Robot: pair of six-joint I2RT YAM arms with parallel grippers.
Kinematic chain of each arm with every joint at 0, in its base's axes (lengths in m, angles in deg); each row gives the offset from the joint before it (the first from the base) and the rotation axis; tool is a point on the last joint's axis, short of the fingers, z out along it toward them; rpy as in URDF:
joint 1: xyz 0 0 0.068 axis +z
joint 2: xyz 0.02 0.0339 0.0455 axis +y
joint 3: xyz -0.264 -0.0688 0 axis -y
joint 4: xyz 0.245 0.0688 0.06 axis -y
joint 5: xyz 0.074 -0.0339 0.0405 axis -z
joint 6: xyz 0.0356 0 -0.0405 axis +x
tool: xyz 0 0 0 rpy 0 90 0
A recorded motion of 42 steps. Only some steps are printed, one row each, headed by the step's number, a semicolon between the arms.
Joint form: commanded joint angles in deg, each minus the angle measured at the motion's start. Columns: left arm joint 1, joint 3, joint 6, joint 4, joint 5, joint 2; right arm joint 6, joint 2, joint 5, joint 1, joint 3, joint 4.
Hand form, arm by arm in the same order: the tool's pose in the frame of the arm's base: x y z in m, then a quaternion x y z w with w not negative. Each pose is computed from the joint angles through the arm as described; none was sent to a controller.
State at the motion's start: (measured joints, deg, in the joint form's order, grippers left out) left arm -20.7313 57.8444 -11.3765 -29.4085 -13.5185 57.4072; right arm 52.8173 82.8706 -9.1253 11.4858 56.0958 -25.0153
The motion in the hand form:
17: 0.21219 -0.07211 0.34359 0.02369 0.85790 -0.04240 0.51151; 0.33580 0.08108 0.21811 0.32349 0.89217 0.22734 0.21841
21: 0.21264 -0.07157 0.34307 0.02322 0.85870 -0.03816 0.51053; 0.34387 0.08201 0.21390 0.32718 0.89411 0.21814 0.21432
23: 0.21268 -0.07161 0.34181 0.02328 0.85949 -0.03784 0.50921; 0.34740 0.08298 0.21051 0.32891 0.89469 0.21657 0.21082
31: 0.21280 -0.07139 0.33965 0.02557 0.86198 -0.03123 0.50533; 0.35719 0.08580 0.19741 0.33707 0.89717 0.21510 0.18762
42: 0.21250 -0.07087 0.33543 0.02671 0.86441 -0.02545 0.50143; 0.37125 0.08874 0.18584 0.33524 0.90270 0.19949 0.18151
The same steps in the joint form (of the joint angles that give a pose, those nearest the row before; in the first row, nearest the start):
17: -0.04 0.25 1.27 1.09 0.82 1.38; 2.40 11.25 1.12 1.27 8.08 0.95
21: 0.08 0.25 1.47 0.96 0.51 1.48; 2.38 13.49 1.75 1.19 9.83 0.39
23: 0.08 0.03 1.45 1.00 0.51 1.48; 2.55 14.59 1.74 1.21 10.39 0.49
31: 0.08 -0.18 1.88 0.67 0.09 1.58; 3.50 18.23 0.65 1.20 12.10 0.11
42: 0.12 -0.98 2.18 0.72 -0.28 1.47; 2.72 22.48 1.61 1.26 15.07 -0.33

